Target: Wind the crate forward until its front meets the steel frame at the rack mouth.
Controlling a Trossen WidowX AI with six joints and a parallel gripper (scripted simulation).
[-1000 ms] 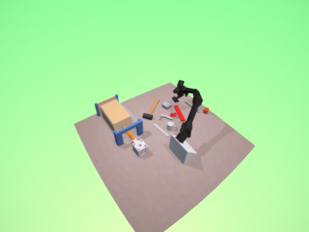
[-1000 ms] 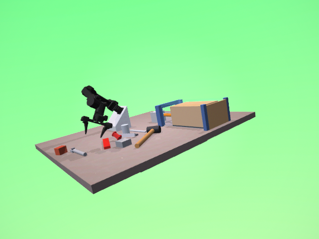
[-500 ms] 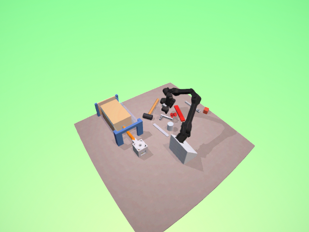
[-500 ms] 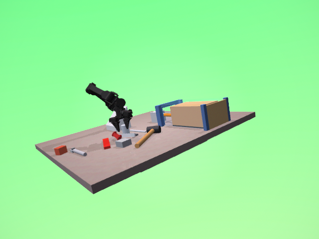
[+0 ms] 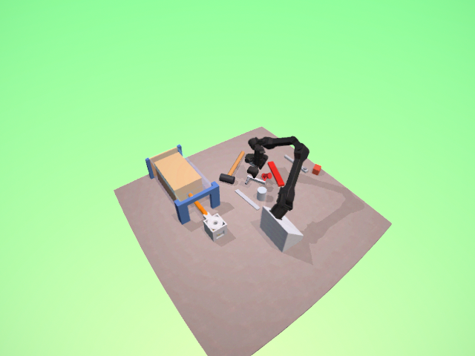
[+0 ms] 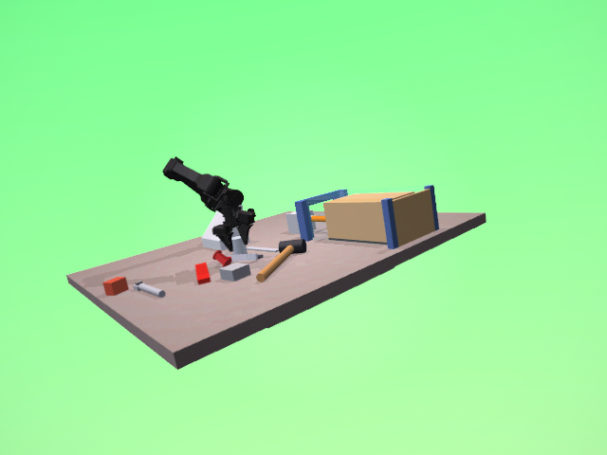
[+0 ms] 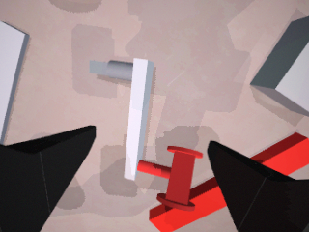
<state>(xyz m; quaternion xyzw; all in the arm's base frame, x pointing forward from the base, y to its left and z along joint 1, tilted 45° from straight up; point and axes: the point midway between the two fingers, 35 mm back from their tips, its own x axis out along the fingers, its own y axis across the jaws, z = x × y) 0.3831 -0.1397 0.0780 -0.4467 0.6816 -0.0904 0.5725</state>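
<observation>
My gripper tip is now 4 cm above the winch handle and 2 cm past it. Also, from my gripper tip: grey block (14 cm ahead, 9 cm to the right, 4 cm below); then red bar (15 cm to the right, 5 cm below, 2 cm behind); then red grip (5 cm to the right, 3 cm below, 3 cm behind).
</observation>
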